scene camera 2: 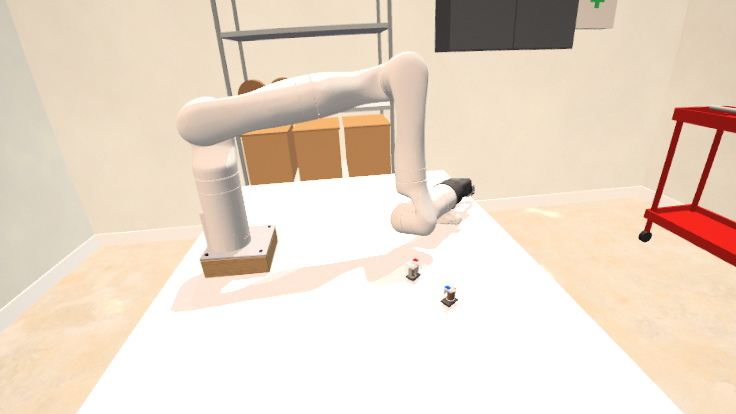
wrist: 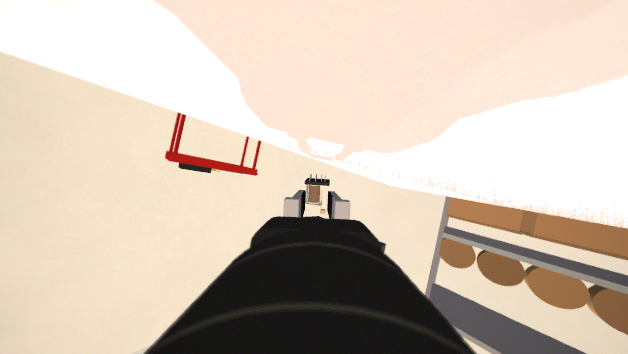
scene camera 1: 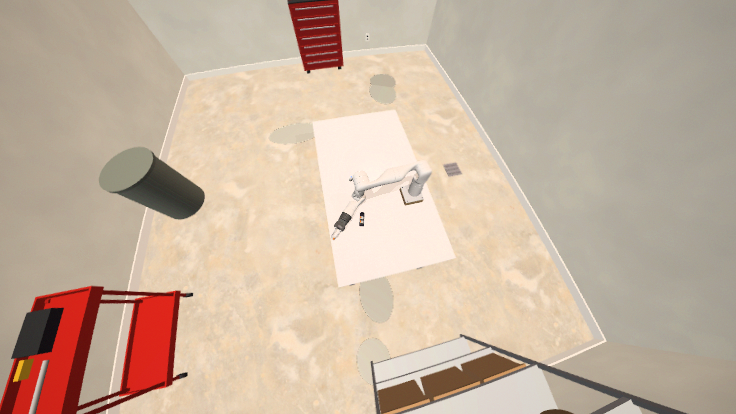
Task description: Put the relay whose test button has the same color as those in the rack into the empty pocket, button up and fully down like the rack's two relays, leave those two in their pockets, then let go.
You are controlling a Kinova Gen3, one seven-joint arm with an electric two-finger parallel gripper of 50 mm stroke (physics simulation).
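Pixels of known places: gripper, fingertip midpoint: [scene camera 2: 468, 187] [wrist: 316, 200] [scene camera 1: 333, 237]; arm's base at its link origin: [scene camera 2: 231, 242] [scene camera 1: 414, 191].
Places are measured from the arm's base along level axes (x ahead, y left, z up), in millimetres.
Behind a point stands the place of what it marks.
Note:
My gripper [scene camera 1: 335, 234] {z -4, x 649, y 268 mm} [scene camera 2: 471, 187] {z -4, x 649, y 268 mm} [wrist: 316, 200] {z -4, x 649, y 268 mm} is shut on a relay [wrist: 314, 193] {z -11, x 649, y 262 mm} with a brown coil and a small orange button. In the wrist view its black base and metal pins lie beyond the fingertips, with the button nearer the palm. The gripper is near the table's long edge, beside the small black rack [scene camera 1: 361, 213] {z -32, x 428, y 109 mm}. The rack shows orange and pale spots; its relays and empty pocket are too small to tell apart. In scene camera 2 the rack does not show. A red-button relay [scene camera 2: 412, 270] {z -18, x 410, y -131 mm} and a blue-button relay [scene camera 2: 449, 296] {z -20, x 464, y -217 mm} stand upright on the table.
The white table [scene camera 1: 360, 139] {z -51, x 329, y -626 mm} [scene camera 2: 319, 350] {z -51, x 231, y -294 mm} carries the arm's base plate [scene camera 1: 411, 196] {z 1, x 32, y 41 mm} [scene camera 2: 237, 265] {z -24, x 29, y -64 mm}. The arm's elbow and wrist hang over the table between the base and gripper. A red cart [scene camera 1: 154, 339] [scene camera 2: 689, 216] and a shelf unit [scene camera 2: 308, 32] stand off the table.

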